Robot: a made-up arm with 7 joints.
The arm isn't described. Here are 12 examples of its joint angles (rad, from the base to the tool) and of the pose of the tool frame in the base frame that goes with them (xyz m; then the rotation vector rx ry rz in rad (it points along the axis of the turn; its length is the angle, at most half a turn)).
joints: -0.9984 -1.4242 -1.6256 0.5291 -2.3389 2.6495 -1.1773
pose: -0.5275 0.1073 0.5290 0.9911 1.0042 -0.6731
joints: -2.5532 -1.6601 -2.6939 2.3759 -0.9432 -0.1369 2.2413
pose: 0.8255 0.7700 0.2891 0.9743 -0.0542 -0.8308
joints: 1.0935 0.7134 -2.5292 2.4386 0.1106 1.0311 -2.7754
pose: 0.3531 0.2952 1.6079 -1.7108 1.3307 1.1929
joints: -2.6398 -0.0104 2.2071 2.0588 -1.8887 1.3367 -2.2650
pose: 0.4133 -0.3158 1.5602 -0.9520 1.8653 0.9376
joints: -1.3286 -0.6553 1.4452 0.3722 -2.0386 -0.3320 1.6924
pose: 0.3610 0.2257 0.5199 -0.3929 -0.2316 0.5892
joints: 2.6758 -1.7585 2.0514 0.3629 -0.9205 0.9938 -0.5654
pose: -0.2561 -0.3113 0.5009 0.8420 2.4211 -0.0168
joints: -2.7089 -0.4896 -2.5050 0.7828 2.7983 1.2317 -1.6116
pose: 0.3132 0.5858 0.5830 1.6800 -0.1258 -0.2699
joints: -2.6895 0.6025 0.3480 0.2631 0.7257 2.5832 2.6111
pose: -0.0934 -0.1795 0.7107 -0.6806 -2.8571 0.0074
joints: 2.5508 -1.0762 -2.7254 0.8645 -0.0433 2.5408 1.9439
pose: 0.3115 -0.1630 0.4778 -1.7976 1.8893 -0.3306
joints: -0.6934 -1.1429 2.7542 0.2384 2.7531 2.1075 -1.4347
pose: -0.1573 0.3003 0.2652 1.0607 0.5962 0.7456
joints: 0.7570 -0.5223 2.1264 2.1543 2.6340 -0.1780 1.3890
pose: -0.8310 -0.0191 1.1623 -0.2129 1.7399 -0.4942
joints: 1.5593 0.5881 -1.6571 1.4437 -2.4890 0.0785 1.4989
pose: 0.6592 0.3428 0.9843 -1.3002 -1.1017 1.0873
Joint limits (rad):
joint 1: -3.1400..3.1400
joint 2: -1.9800..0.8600
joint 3: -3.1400..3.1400
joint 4: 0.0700..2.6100
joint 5: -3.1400..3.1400
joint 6: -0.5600..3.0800
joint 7: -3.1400..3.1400
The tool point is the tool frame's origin. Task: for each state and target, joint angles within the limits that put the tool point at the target. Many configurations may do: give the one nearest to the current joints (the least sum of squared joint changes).
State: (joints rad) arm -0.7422 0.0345 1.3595 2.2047 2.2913 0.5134 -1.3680
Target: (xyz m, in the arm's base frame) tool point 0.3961 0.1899 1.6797
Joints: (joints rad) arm -0.8419 -0.0619 1.1892 2.4666 2.2673 0.3788 -1.3846
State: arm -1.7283 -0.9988 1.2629 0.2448 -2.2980 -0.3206 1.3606
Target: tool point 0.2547 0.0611 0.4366
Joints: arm -1.6398 -1.0066 1.4904 0.1884 -2.2271 -0.3938 1.3447
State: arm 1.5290 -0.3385 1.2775 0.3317 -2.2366 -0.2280 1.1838
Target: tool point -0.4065 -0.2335 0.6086
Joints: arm 1.7910 -0.3060 1.4776 0.5436 -2.1404 -0.3124 1.1771
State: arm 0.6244 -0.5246 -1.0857 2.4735 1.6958 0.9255 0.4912
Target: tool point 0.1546 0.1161 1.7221
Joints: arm 0.8564 -0.1155 -0.7000 2.6100 1.7466 1.2947 0.5146
